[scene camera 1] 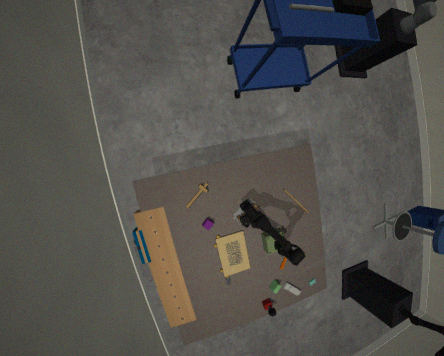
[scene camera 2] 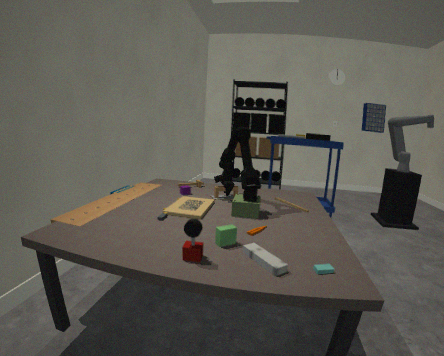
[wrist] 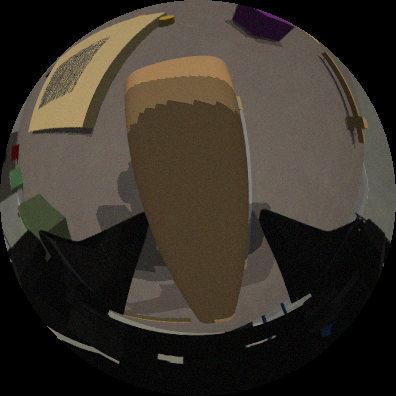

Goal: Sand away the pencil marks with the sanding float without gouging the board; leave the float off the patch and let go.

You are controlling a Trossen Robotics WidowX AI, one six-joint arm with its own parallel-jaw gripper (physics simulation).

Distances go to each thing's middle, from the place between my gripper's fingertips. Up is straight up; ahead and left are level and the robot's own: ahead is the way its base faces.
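There is the pale wooden board (scene camera 1: pixel 228 269), and my gripper is 290 mm to the right of it, 130 mm short of it and 60 mm above it. The sanding float (wrist: pixel 186 133) is 20 mm above my gripper and, going by their middles, it is the nearest to my gripper of the things named here. As for the wooden cross piece (wrist: pixel 356 121), I find it 310 mm ahead of my gripper and 170 mm to the right of it.
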